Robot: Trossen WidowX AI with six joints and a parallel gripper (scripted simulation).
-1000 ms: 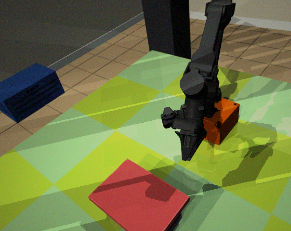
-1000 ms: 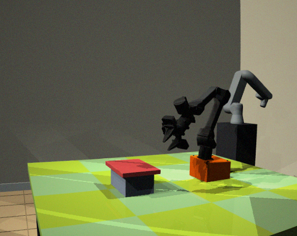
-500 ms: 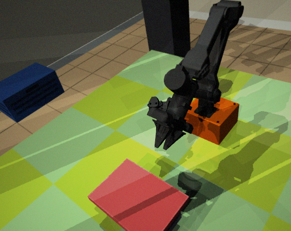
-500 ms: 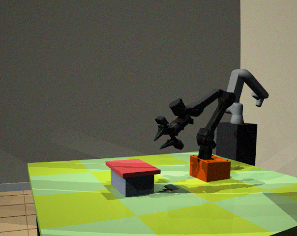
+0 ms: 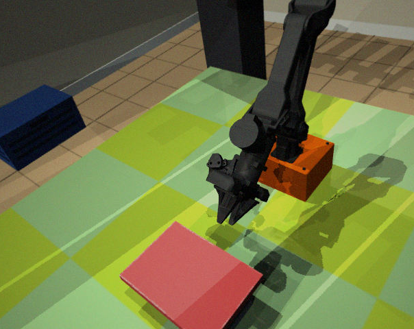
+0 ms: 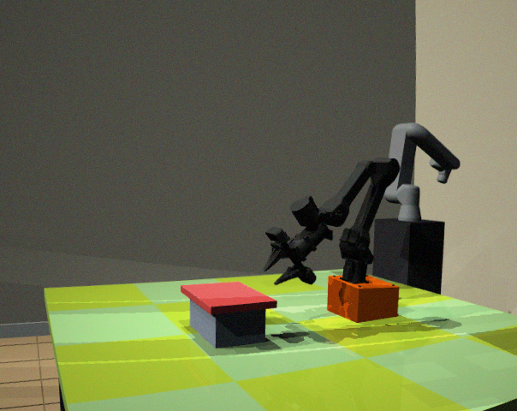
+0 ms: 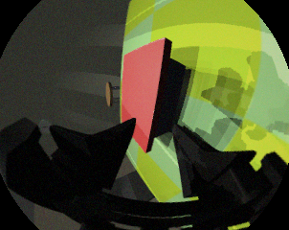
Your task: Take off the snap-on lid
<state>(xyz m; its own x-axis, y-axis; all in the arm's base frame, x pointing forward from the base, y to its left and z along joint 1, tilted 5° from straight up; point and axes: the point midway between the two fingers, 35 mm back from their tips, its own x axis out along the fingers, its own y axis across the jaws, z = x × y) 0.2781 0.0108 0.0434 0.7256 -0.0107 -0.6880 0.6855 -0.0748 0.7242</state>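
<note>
My gripper tip is now 120 mm short of the red lid, 10 mm to the left of it and 40 mm above it. Round my gripper tip: grey-blue storage box 120 mm ahead, 10 mm to the right, 90 mm below.
</note>
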